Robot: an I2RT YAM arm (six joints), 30 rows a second.
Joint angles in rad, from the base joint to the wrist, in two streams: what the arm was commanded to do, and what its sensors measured. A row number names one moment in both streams.
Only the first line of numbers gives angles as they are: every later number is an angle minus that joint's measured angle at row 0.
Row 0, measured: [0.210 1.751 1.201 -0.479 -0.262 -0.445]
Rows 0 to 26, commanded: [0.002 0.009 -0.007 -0.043 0.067 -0.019]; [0.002 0.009 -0.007 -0.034 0.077 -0.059]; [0.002 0.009 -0.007 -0.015 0.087 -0.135]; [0.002 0.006 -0.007 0.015 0.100 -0.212]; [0.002 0.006 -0.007 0.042 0.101 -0.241]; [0.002 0.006 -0.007 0.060 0.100 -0.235]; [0.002 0.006 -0.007 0.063 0.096 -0.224]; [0.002 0.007 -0.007 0.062 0.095 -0.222]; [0.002 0.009 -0.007 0.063 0.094 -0.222]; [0.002 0.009 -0.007 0.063 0.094 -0.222]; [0.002 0.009 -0.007 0.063 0.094 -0.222]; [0.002 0.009 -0.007 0.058 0.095 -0.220]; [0.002 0.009 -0.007 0.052 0.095 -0.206]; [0.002 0.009 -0.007 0.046 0.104 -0.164]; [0.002 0.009 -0.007 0.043 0.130 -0.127]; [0.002 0.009 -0.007 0.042 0.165 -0.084]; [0.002 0.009 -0.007 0.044 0.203 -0.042]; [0.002 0.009 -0.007 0.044 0.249 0.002]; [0.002 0.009 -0.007 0.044 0.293 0.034]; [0.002 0.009 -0.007 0.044 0.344 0.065]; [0.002 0.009 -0.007 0.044 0.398 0.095]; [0.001 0.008 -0.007 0.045 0.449 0.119]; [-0.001 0.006 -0.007 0.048 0.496 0.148]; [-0.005 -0.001 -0.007 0.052 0.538 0.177]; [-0.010 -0.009 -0.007 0.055 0.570 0.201]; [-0.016 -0.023 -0.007 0.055 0.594 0.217]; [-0.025 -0.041 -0.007 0.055 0.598 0.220]
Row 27, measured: [-0.006 0.002 -0.003 0.052 0.451 0.109]
